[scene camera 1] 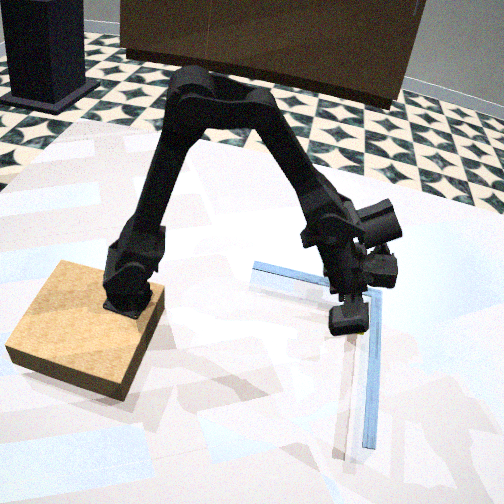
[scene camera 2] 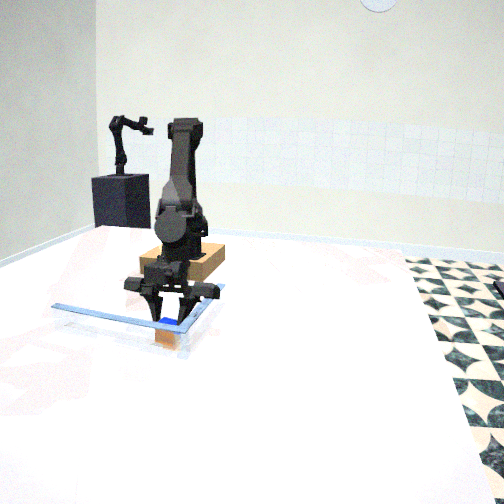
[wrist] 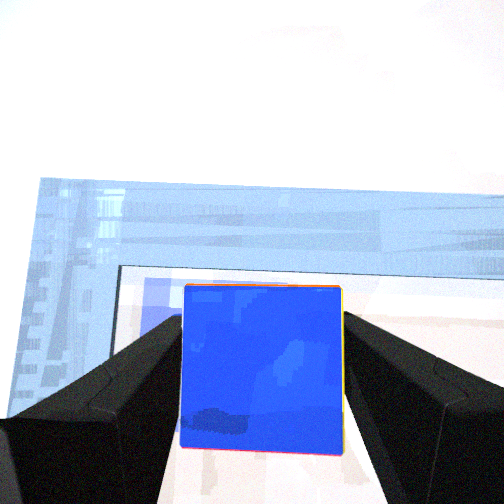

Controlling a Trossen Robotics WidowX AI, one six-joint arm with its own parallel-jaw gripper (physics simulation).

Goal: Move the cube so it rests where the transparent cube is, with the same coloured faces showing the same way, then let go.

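Note:
The cube [wrist: 262, 368] shows its blue top face in the wrist view, with thin red and yellow edges. It sits between the two black fingers of my gripper [wrist: 262, 390], which press on its left and right sides. In scene camera 2 the cube [scene camera 2: 169, 331] is a small blue-topped, orange-sided block on the table under the gripper [scene camera 2: 170, 312]. In scene camera 1 the gripper [scene camera 1: 349, 318] hides the cube. The transparent cube is not clearly visible; a faint pale blue patch [wrist: 160, 300] lies just behind the cube.
A light blue L-shaped strip [scene camera 1: 371, 370] lies flat on the table around the gripper, also seen in the wrist view [wrist: 250, 225]. The arm stands on a wooden base block [scene camera 1: 88, 325]. A dark pedestal [scene camera 2: 121, 200] with a second small arm stands at the back.

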